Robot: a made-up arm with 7 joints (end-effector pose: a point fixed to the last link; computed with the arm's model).
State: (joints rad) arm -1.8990 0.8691 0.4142 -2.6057 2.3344 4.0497 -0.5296
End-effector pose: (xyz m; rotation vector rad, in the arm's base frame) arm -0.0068 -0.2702 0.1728 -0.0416 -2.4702 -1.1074
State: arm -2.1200 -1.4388 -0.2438 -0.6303 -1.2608 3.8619 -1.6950
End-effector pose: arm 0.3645 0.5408 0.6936 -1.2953 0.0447 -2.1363
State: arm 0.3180 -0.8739 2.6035 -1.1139 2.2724 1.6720 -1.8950
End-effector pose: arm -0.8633 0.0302 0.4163 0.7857 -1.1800 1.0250
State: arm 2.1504 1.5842 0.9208 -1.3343 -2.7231 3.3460 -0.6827
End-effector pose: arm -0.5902 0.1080 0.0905 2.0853 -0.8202 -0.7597
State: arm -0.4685 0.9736 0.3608 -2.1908 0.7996 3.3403 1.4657
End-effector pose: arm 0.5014 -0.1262 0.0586 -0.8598 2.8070 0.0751
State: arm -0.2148 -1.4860 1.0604 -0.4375 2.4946 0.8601 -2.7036
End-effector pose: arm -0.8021 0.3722 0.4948 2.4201 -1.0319 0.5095
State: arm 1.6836 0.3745 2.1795 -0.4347 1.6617 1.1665 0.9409
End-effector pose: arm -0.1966 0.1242 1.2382 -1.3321 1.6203 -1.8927
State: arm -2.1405 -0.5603 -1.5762 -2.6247 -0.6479 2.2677 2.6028
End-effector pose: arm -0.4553 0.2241 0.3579 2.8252 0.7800 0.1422
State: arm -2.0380 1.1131 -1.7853 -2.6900 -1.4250 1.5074 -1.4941
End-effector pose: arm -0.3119 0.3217 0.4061 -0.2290 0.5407 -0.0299
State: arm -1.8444 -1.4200 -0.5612 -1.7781 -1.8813 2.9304 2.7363
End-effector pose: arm -0.1432 0.2631 0.9464 -0.8167 -0.5393 1.9744
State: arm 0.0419 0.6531 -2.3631 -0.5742 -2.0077 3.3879 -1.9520
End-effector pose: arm 0.3251 -0.2682 1.0016 0.4840 -0.8913 2.8292
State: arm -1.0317 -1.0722 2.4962 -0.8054 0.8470 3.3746 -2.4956
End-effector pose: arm -0.1677 0.7507 0.5637 -0.6231 1.7986 1.9001
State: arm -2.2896 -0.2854 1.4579 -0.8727 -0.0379 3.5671 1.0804
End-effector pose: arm 0.3254 -0.0448 1.0783 -0.7143 0.2369 -2.8977
